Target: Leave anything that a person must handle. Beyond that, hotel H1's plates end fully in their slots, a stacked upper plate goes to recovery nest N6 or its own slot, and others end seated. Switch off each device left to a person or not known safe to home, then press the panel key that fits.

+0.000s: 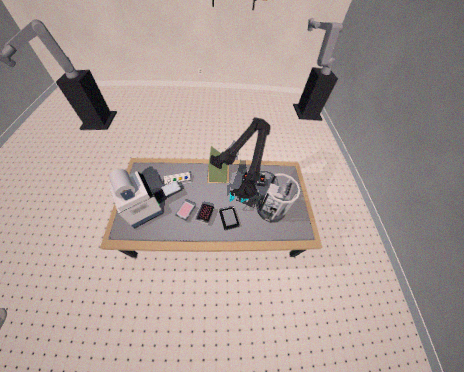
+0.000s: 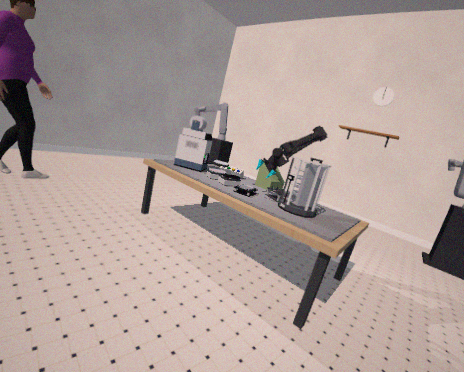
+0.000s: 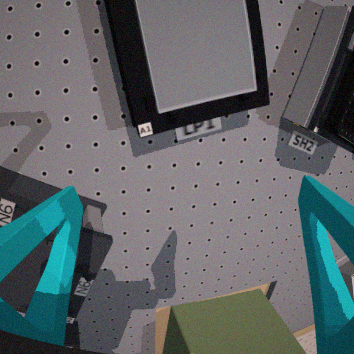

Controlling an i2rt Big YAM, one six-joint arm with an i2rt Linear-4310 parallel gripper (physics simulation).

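Where they show: gripper, fingertip midpoint: (image 1: pixel 235 201) (image 2: pixel 261 173) (image 3: pixel 185 192); arm's base at its link origin: (image 1: pixel 215 162) (image 2: pixel 269 167).
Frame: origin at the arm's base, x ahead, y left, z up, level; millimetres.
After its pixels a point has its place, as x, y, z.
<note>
My gripper (image 1: pixel 238 199) @[363, 152, -22] (image 2: pixel 265 169) @[363, 152, -22] (image 3: pixel 185 192) @[363, 152, -22] is open and empty, above the table behind nest LP1. LP1 carries a black-framed plate (image 1: pixel 223 219) @[458, 63, -140] (image 3: pixel 210 109) @[370, 91, -140] with a grey middle and corner tag A1. The SH2 device (image 1: pixel 205 212) (image 3: pixel 320 70) stands beside it, with a dark, red-dotted top. Dark nest parts marked N6 (image 3: pixel 30 190) @[294, 248, -170] lie partly behind one finger. A round, clear-walled hotel (image 1: pixel 266 210) @[429, 387, -45] (image 2: pixel 307 187) @[447, 530, 4] stands at the right; its label and slots are not readable. A white panel (image 1: pixel 177 178) @[94, -311, -105] has coloured keys. A pink-topped plate (image 1: pixel 185 210) @[393, -232, -113] sits left of SH2.
A tall white machine (image 1: pixel 137 209) @[461, -533, 43] (image 2: pixel 192 149) @[446, -512, -5] stands at the table's left, with a light plate (image 1: pixel 171 189) @[232, -352, -64] beside it. A green block (image 1: pixel 218 173) @[73, 24, -57] (image 3: pixel 235 320) @[73, 15, -136] is at my arm's base. Orange-lit switches (image 1: pixel 254 178) stand behind the gripper. A person (image 2: pixel 15 50) is beyond the table.
</note>
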